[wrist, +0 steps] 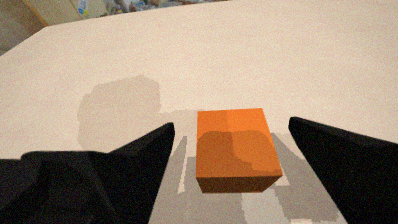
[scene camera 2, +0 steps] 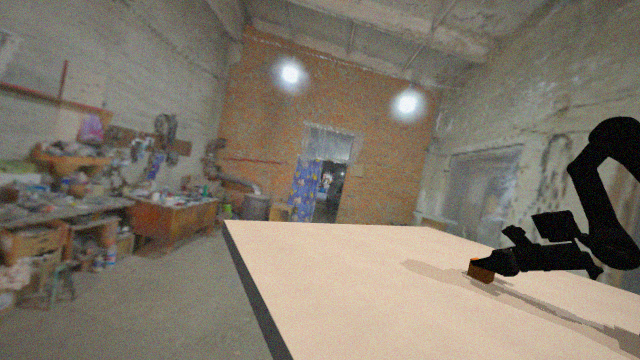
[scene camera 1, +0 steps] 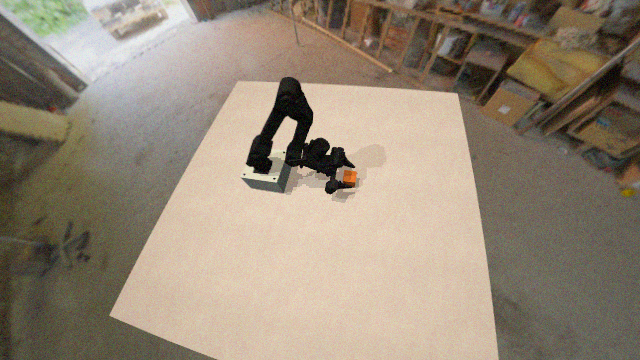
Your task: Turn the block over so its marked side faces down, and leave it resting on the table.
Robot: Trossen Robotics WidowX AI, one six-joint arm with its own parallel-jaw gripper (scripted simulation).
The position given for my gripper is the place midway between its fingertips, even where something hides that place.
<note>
My gripper (scene camera 2: pixel 477 261) is open, with nothing in its grasp. Also in view: an orange block (wrist: pixel 235 153).
My gripper is seen too in the wrist view (wrist: pixel 230 125) and in scene camera 1 (scene camera 1: pixel 353 177).
</note>
